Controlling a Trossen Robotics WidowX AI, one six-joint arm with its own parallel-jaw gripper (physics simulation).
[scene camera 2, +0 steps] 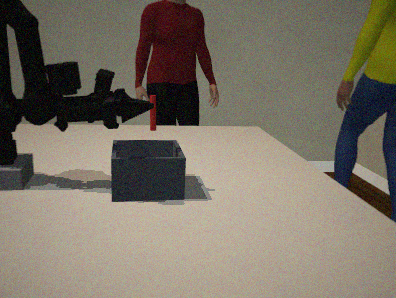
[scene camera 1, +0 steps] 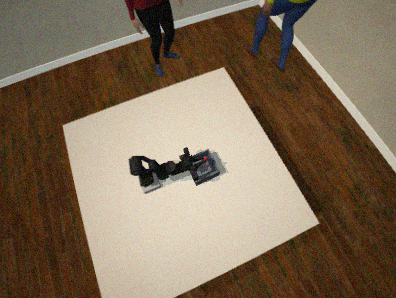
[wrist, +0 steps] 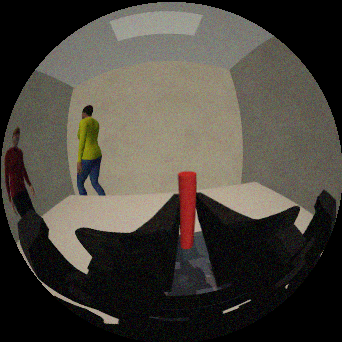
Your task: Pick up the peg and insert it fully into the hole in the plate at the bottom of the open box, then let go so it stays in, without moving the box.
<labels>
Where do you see a dark box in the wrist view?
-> At 198, 249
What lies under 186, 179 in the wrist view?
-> A red peg.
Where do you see a pale plate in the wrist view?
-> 193, 276
</labels>
